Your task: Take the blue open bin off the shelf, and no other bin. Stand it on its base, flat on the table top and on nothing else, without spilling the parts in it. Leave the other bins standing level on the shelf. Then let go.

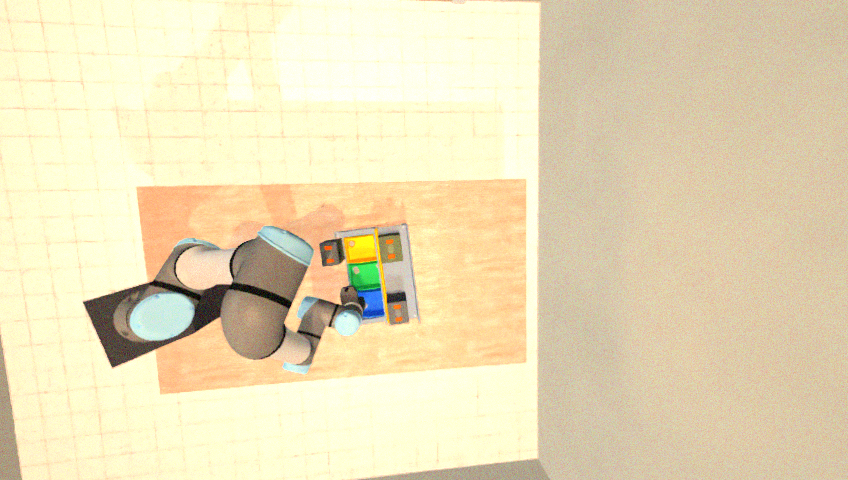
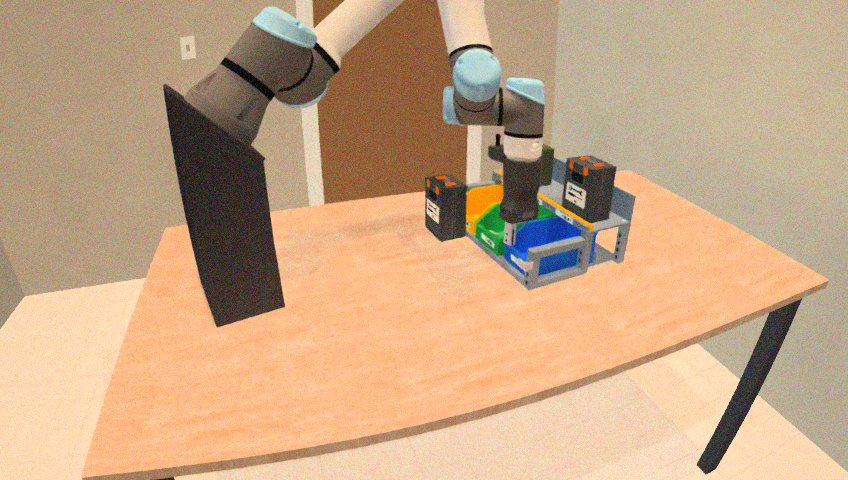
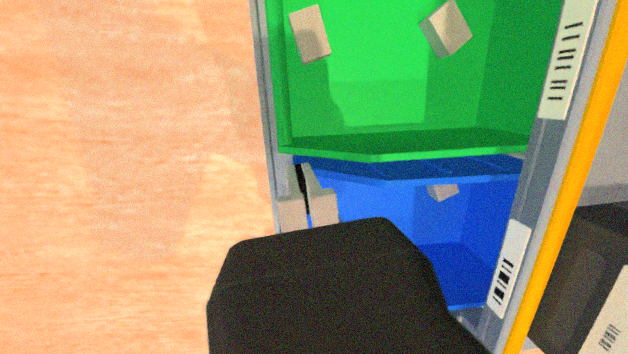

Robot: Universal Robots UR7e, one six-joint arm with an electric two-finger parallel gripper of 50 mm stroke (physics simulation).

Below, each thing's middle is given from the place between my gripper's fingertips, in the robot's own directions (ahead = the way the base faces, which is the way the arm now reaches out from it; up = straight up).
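Relative to my hand, the green bin [image 2: 490,221] lies 9 cm to the left and 4 cm ahead, while the yellow bin [image 2: 480,200] is 19 cm to the left and 1 cm behind. The blue bin [image 2: 535,233] is 1 cm to the right of my hand and 8 cm ahead of it.
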